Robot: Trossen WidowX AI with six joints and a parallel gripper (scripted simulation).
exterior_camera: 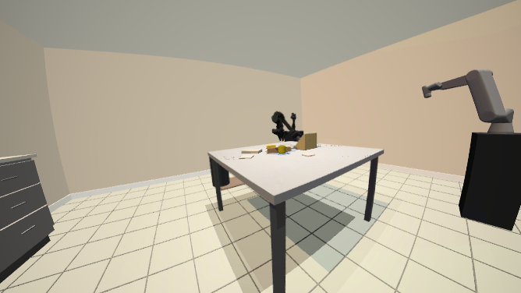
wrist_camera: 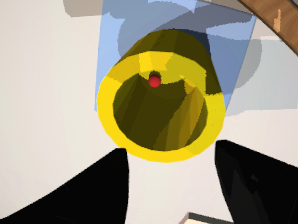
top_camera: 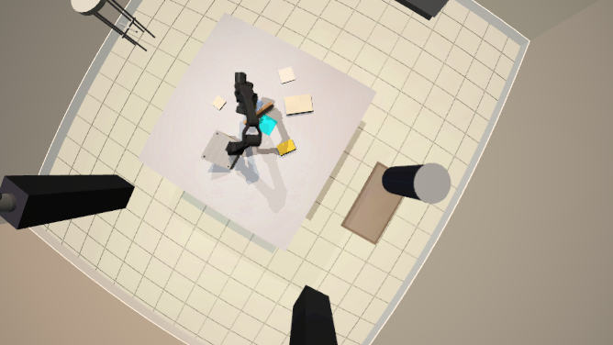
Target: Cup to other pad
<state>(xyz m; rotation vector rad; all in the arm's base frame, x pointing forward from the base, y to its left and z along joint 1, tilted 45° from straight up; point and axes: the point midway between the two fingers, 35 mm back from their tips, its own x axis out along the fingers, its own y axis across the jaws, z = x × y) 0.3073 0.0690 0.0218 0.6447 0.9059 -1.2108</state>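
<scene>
The yellow cup lies 10 mm to the left of my gripper tip and 80 mm below it. Round my gripper tip: red marble (20 mm ahead, 20 mm to the left, 100 mm below); cyan pad (60 mm behind, 140 mm to the right, 120 mm below); pale blue pad (10 mm ahead, 10 mm to the left, 120 mm below).
</scene>
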